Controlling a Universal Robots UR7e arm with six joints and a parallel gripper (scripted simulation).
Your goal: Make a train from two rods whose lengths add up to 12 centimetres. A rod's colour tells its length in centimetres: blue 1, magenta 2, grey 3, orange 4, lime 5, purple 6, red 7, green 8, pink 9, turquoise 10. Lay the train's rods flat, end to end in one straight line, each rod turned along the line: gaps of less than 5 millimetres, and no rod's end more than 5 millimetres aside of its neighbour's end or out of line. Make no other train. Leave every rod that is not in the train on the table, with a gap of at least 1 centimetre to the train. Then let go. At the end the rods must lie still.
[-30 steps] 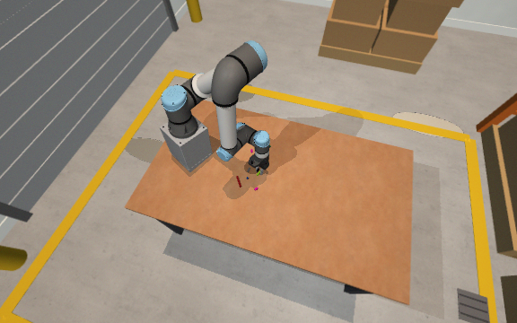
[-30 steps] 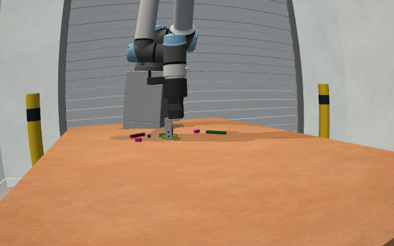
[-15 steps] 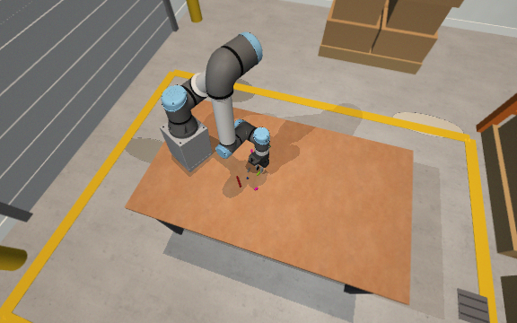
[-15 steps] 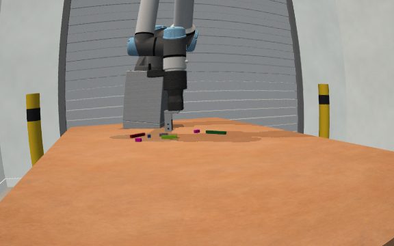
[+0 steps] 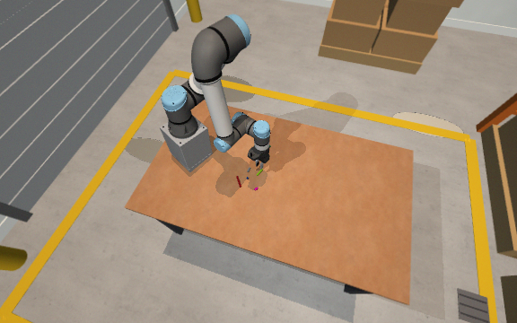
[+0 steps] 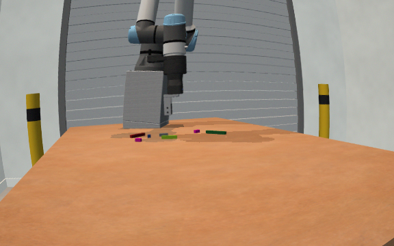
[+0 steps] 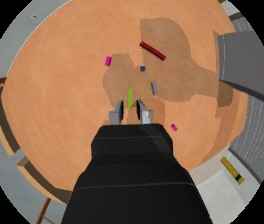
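My gripper is now 11 cm past the red rod, 8 cm to the left of it and 9 cm above it. From my hand the other things lie so: blue rod 6 cm behind, 5 cm to the right, 9 cm below; grey rod 7 cm behind, 9 cm below; lime rod 9 cm below.
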